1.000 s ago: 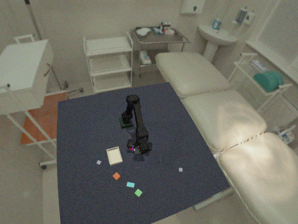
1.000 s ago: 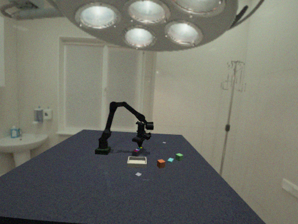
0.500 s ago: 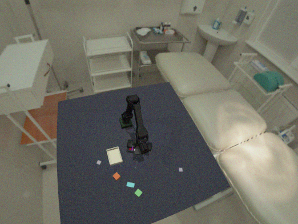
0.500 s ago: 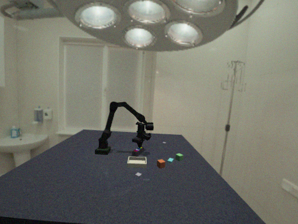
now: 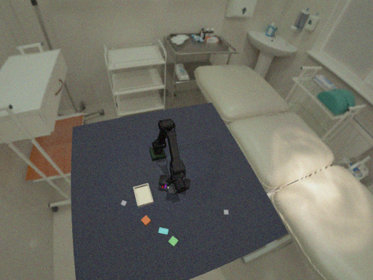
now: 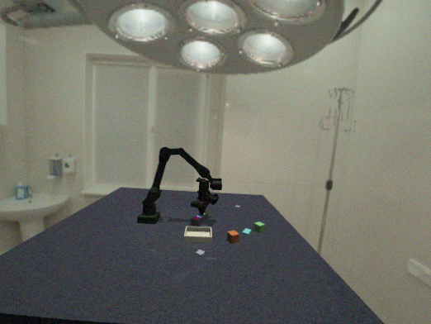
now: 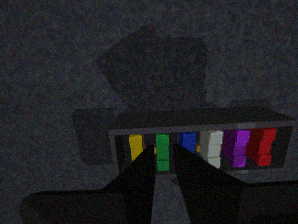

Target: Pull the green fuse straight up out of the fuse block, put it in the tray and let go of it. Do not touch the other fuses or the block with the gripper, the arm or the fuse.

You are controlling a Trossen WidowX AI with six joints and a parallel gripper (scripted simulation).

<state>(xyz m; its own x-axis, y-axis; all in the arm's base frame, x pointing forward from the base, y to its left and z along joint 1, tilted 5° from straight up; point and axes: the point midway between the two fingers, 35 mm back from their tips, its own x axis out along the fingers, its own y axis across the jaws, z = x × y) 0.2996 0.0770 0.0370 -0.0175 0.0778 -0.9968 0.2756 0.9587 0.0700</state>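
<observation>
Right now my gripper tip is 20 mm short of the white tray, 200 mm to the left of it and 30 mm above it. Round my gripper tip: orange cube (190 mm ahead, 190 mm to the right, 10 mm below); then green cube (330 mm ahead, 50 mm to the right, 10 mm below); then cyan block (260 mm ahead, 100 mm to the right, 30 mm below).
</observation>
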